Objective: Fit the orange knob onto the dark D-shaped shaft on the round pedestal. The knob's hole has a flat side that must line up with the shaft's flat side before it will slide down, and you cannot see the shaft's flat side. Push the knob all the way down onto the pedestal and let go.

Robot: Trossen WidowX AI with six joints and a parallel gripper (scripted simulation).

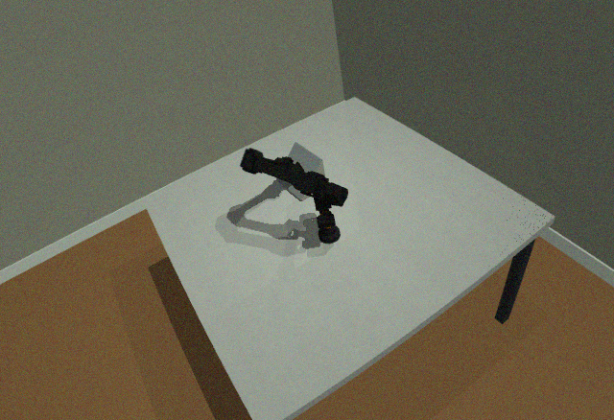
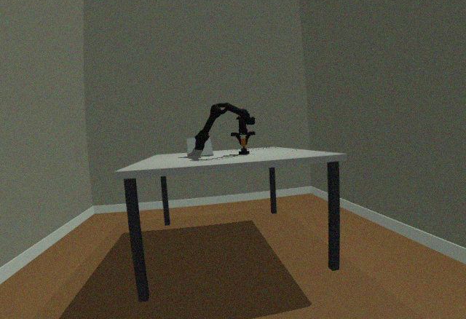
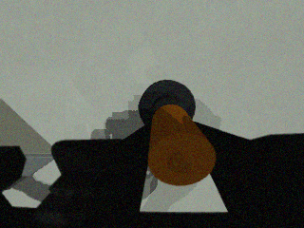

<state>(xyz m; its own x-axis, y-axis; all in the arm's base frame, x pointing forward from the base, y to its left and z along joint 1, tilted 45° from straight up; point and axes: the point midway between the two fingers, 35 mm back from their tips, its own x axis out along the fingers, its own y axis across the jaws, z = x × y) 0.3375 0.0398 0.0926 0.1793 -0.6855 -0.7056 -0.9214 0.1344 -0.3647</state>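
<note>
Now: gripper tip 2 cm below the orange knob. From my gripper tip the other things lie so: dark round pedestal 4 cm below.
</note>
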